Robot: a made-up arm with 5 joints. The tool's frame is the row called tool.
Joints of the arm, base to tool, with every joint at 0 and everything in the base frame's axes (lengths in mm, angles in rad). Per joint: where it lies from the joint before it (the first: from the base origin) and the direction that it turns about. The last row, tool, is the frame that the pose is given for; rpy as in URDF.
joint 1: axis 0 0 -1 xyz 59.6 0 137.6
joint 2: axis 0 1 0 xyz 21.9 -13.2 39.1
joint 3: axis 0 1 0 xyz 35 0 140.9
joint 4: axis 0 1 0 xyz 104.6 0 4
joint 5: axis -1 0 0 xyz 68.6 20.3 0
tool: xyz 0 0 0 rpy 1.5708 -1.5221 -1.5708
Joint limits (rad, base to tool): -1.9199..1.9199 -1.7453..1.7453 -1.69..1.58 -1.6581..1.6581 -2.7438..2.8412
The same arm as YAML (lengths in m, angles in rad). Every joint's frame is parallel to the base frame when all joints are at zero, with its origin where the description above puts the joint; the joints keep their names.
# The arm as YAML. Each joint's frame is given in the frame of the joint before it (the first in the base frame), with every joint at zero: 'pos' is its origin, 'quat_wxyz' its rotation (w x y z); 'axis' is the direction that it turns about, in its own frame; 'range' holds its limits. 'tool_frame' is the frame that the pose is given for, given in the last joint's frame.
length_unit: m
angle_unit: rad
joints:
  - joint: joint 1
    pos: [0.0596, 0.0, 0.1376]
    quat_wxyz: [1.0, 0.0, 0.0, 0.0]
    axis: "-z"
    range: [-1.9199, 1.9199]
  - joint: joint 2
    pos: [0.0219, -0.0132, 0.0391]
    quat_wxyz: [1.0, 0.0, 0.0, 0.0]
    axis: "+y"
    range: [-1.7453, 1.7453]
  - joint: joint 3
    pos: [0.035, 0.0, 0.1409]
    quat_wxyz: [1.0, 0.0, 0.0, 0.0]
    axis: "+y"
    range: [-1.69, 1.58]
  - joint: joint 4
    pos: [0.1046, 0.0, 0.004]
    quat_wxyz: [1.0, 0.0, 0.0, 0.0]
    axis: "+y"
    range: [-1.6581, 1.6581]
  - joint: joint 5
    pos: [0.0686, 0.0203, 0.0]
    quat_wxyz: [1.0, 0.0, 0.0, 0.0]
    axis: "-x"
    range: [-2.7438, 2.8412]
tool_frame:
  pos: [0.0, 0.0, 0.0]
  quat_wxyz: [0.706897, 0.017215, -0.706897, -0.017215]

